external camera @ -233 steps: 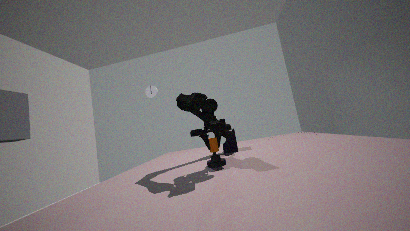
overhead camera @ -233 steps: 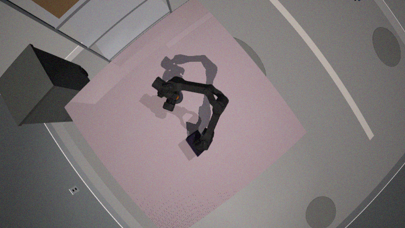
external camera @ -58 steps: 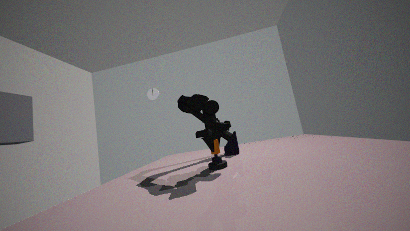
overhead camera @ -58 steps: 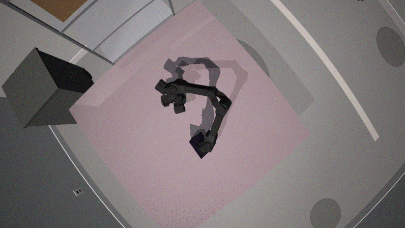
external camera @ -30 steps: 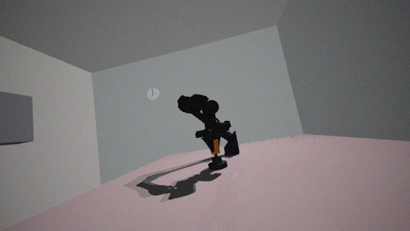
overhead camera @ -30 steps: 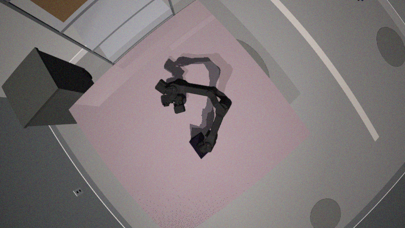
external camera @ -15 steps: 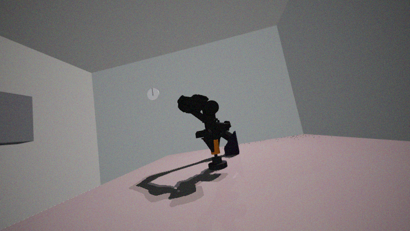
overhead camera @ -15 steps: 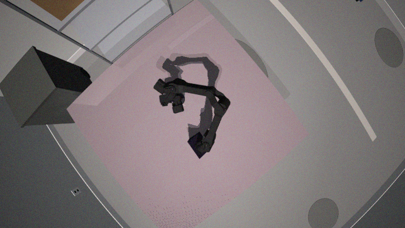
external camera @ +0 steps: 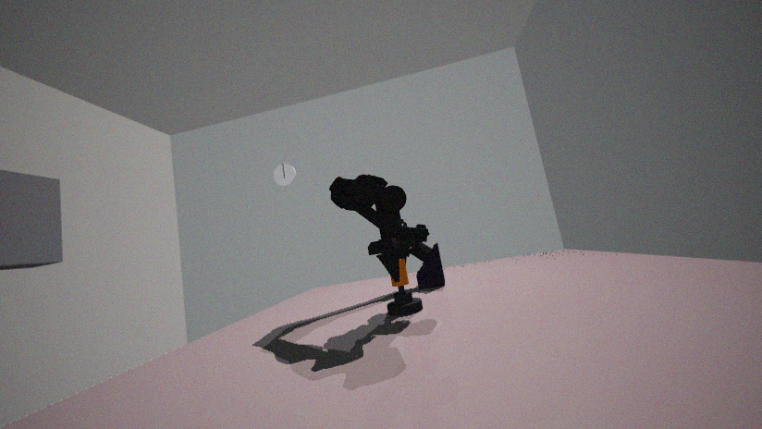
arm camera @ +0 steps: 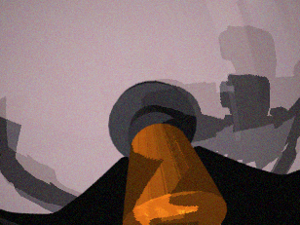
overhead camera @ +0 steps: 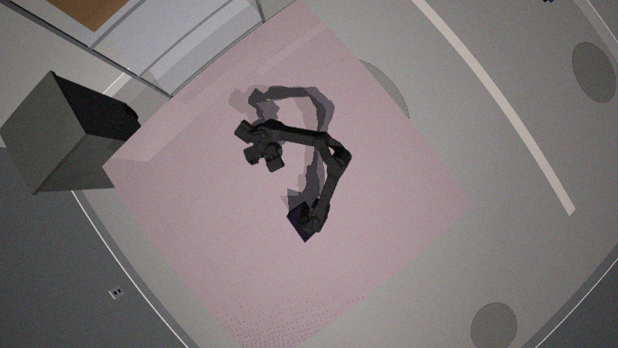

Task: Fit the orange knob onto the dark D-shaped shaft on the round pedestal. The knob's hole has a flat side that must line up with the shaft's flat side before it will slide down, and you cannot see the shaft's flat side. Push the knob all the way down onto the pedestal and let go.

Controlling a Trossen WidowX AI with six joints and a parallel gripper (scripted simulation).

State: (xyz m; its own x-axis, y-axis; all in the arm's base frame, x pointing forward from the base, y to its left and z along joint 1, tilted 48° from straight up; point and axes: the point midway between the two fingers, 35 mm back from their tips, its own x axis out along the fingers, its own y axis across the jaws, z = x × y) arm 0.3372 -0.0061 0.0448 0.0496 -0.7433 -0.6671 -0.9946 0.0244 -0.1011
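My gripper tip is 20 mm below the orange knob. Also, from my gripper tip: round pedestal 40 mm below.
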